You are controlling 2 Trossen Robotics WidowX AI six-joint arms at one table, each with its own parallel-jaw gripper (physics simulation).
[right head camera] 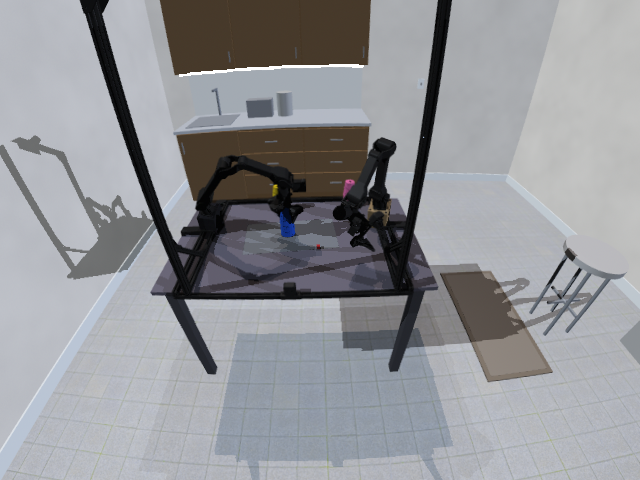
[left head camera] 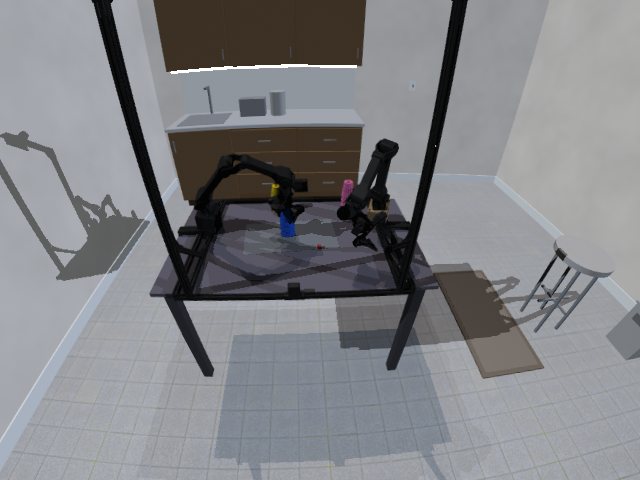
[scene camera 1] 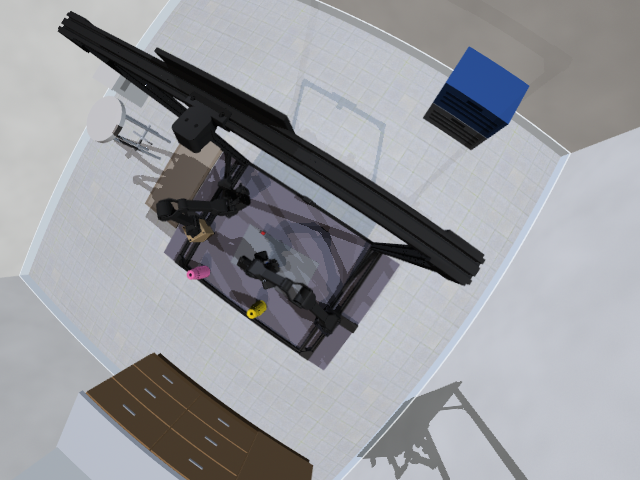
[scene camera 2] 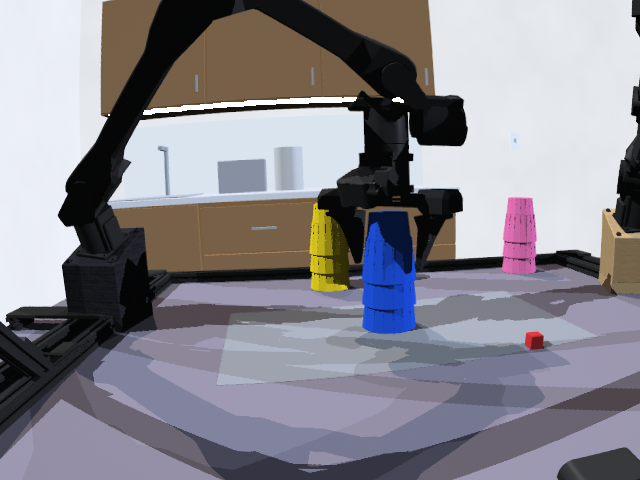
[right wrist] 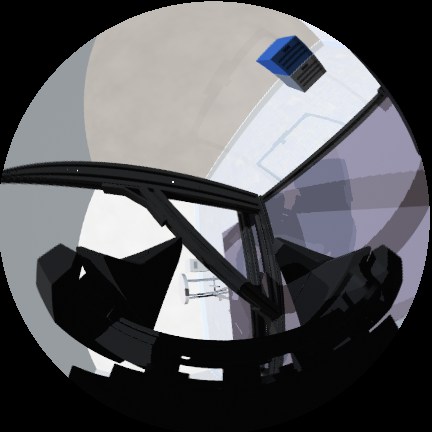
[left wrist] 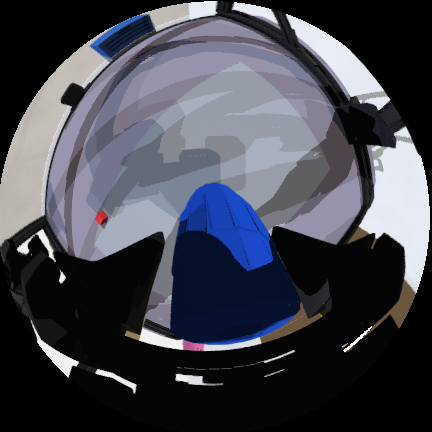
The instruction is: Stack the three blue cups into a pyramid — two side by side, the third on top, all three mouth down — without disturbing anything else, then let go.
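Where they show: left gripper, fingertip midpoint: [right head camera: 286, 220] [left head camera: 286, 220] [scene camera 2: 387, 266] [left wrist: 219, 234]; right gripper, fingertip midpoint: [right head camera: 380, 244] [left head camera: 383, 244] [scene camera 1: 235, 178] [right wrist: 228, 242]; left arm's base, origin of the base link: [right head camera: 208, 210] [left head camera: 206, 209] [scene camera 1: 327, 323] [scene camera 2: 103, 245]; right arm's base, origin of the base link: [right head camera: 379, 204] [left head camera: 379, 205] [scene camera 1: 193, 230] [scene camera 2: 634, 222].
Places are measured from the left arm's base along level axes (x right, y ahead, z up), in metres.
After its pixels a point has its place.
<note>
The three blue cups [left head camera: 287, 228] @(x -0.059, y 0.418, z -0.066 m) [right head camera: 287, 228] @(x -0.060, y 0.419, z -0.066 m) [scene camera 2: 388, 294] @(x -0.057, y 0.409, z -0.066 m) [left wrist: 225, 220] @(x -0.061, y 0.395, z -0.004 m) stand nested in one upright stack, mouth down, on the pale rectangle [scene camera 2: 279, 361] on the table. My left gripper [scene camera 2: 389, 264] @(x -0.085, y 0.404, z -0.036 m) [left wrist: 219, 234] @(x -0.085, y 0.404, z -0.036 m) is open and points straight down over the stack. Its fingers stand on either side of the upper cup, with its palm close above the stack's top. In scene camera 1 the left arm hides the stack. My right gripper [left head camera: 366, 245] [right head camera: 362, 244] [right wrist: 228, 242] @(x 0.055, y 0.884, z 0.030 m) is open and empty, above the table's right part in the head views, well apart from the cups.
A yellow cup stack [scene camera 1: 256, 308] [scene camera 2: 329, 258] stands behind the blue one. A pink stack [scene camera 1: 198, 272] @(x -0.431, y 0.619, z -0.005 m) [scene camera 2: 519, 232] @(x -0.424, y 0.621, z -0.033 m) stands at the back right in scene camera 2. A small red cube [left head camera: 319, 246] @(x -0.017, y 0.593, z -0.103 m) [scene camera 2: 534, 340] @(x -0.013, y 0.590, z -0.106 m) [left wrist: 101, 217] @(x -0.023, y 0.583, z -0.104 m) lies right of the blue stack there. Black frame rails edge the table.
</note>
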